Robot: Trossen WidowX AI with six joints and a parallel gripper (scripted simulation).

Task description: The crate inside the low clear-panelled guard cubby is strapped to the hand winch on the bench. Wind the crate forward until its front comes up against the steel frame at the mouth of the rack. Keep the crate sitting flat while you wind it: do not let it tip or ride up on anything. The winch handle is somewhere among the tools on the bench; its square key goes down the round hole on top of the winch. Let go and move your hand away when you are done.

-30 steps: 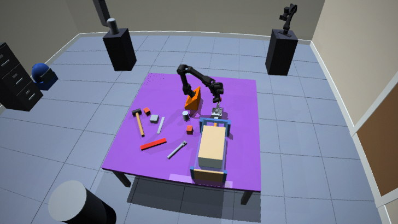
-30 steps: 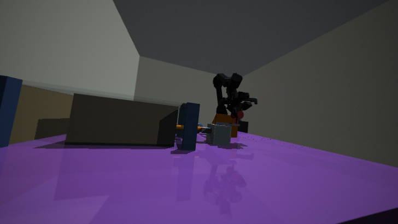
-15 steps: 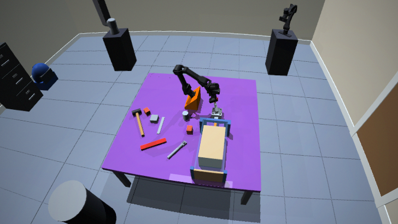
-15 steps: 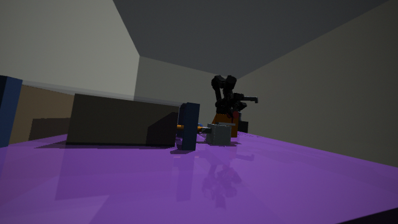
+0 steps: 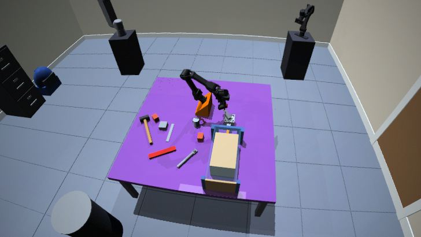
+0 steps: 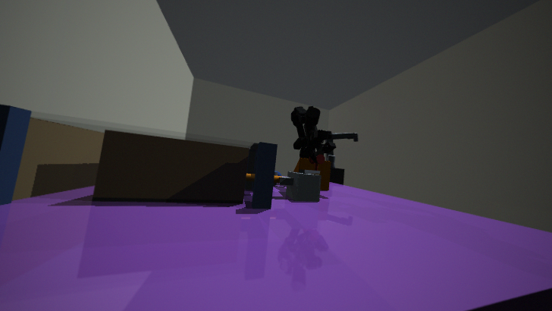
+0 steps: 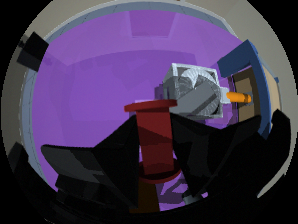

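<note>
My gripper tip is now 30 mm short of the winch handle and 30 mm above it. Round my gripper tip: grey bar (210 mm ahead, 480 mm to the right, 130 mm below); then grey winch (70 mm ahead, 20 mm to the left, 100 mm below); then red knob (20 mm to the right).
</note>
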